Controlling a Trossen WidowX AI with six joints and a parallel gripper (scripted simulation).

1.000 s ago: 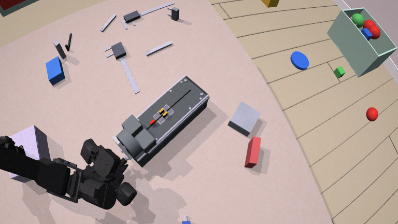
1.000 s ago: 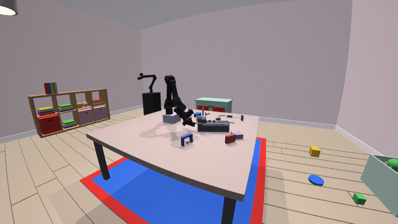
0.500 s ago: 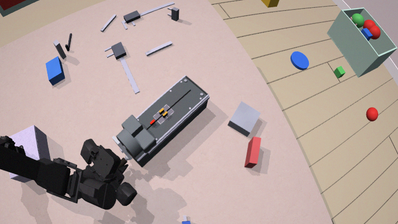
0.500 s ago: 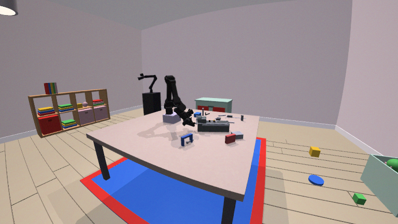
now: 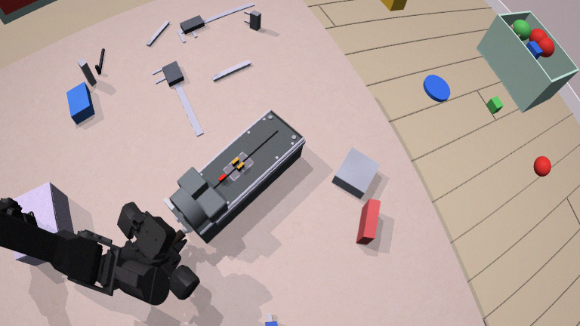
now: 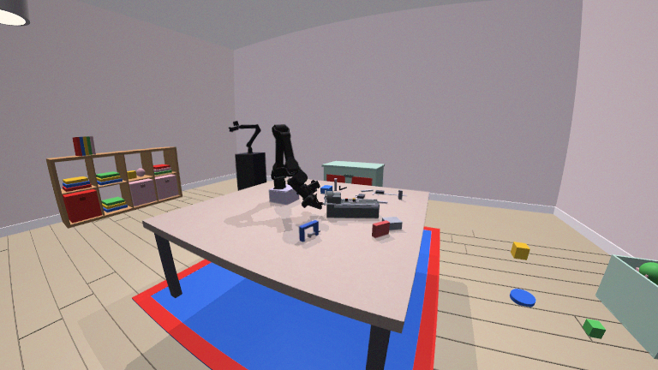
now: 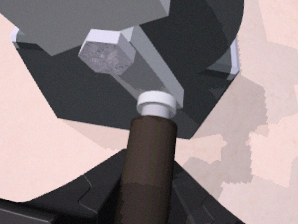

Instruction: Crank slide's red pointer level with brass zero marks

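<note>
The dark brown crank handle lies 3 cm above my gripper tip and 2 cm behind it. From my gripper tip the other things lie so: red pointer (12 cm ahead, 5 cm to the left, 4 cm above); red block (31 cm ahead, 15 cm to the right, 1 cm below); grey block (36 cm ahead, 5 cm to the right, 2 cm below).
</note>
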